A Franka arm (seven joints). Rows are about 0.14 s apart.
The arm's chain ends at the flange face. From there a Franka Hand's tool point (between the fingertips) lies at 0.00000 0.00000 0.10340 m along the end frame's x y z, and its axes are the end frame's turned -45 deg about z.
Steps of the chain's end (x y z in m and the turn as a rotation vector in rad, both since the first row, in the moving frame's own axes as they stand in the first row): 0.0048, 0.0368, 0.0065, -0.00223, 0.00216, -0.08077; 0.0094, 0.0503, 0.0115, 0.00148, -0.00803, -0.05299; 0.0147, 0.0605, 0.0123, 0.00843, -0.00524, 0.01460; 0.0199, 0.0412, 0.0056, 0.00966, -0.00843, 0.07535; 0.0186, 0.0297, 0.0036, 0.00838, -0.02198, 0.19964
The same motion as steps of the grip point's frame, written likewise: -0.0226, 0.0297, 0.0065, -0.00310, -0.00005, -0.08077; -0.0294, 0.0415, 0.0115, 0.00672, -0.00463, -0.05299; -0.0321, 0.0522, 0.0123, 0.00967, 0.00226, 0.01460; -0.0149, 0.0419, 0.0056, 0.01279, 0.00087, 0.07535; -0.0086, 0.0318, 0.0036, 0.02147, -0.00962, 0.19964
